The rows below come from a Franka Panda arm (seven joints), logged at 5 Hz.
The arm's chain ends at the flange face. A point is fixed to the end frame.
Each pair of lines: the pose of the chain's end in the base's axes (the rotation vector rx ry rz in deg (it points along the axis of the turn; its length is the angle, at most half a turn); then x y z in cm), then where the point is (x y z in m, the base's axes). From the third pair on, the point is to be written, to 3 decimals.
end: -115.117 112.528 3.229 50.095 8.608 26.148
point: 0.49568 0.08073 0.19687
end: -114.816 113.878 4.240 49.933 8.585 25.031
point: 0.49273 0.08060 0.18582
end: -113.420 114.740 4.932 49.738 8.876 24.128
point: 0.490 0.084 0.177
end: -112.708 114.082 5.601 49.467 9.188 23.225
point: 0.488 0.089 0.168
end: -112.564 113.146 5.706 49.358 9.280 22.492
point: 0.488 0.090 0.160
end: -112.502 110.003 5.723 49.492 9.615 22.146
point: 0.491 0.095 0.157
